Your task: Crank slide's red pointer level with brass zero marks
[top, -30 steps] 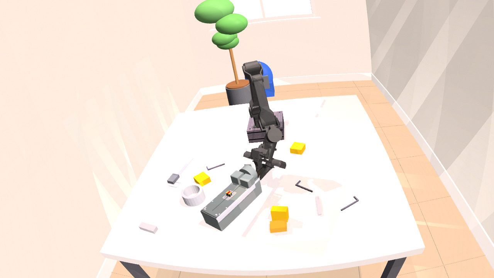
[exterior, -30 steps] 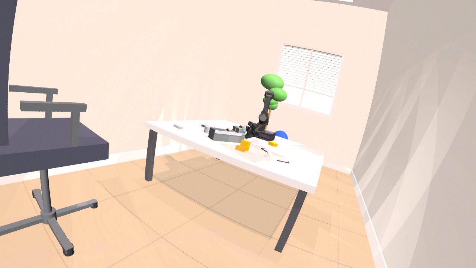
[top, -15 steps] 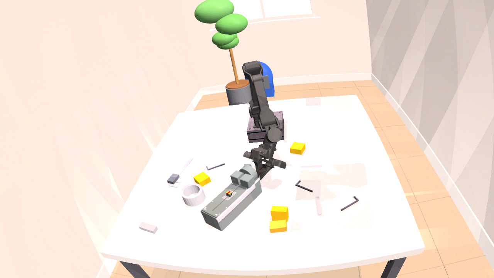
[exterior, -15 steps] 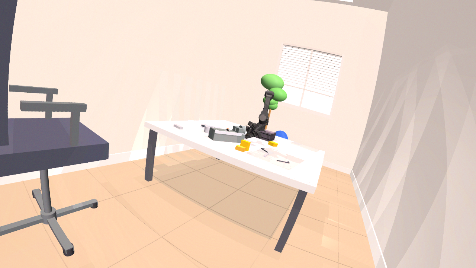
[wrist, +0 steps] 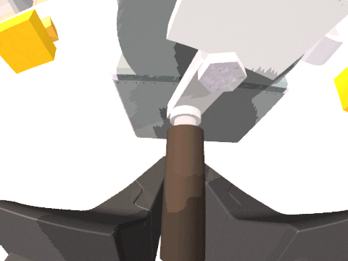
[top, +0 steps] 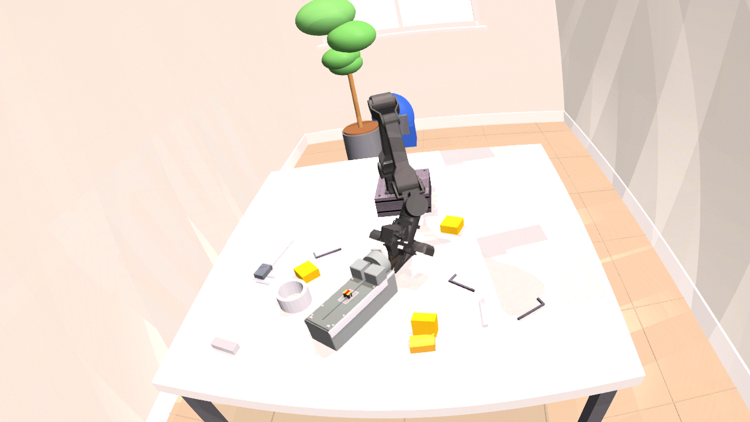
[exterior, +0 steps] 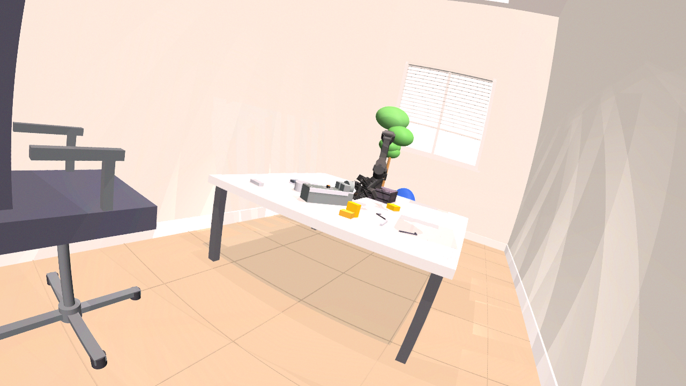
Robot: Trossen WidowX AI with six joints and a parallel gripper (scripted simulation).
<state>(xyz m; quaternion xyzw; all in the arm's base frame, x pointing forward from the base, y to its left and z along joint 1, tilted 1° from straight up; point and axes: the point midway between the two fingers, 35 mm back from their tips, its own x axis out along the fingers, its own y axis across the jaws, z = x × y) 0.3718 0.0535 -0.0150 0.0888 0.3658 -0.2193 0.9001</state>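
Right now the brown crank handle is 30 mm above my gripper tip, 20 mm behind it and 10 mm to the left of it. From my gripper tip the other things lie so: red pointer 140 mm ahead, 80 mm to the right, 50 mm above.
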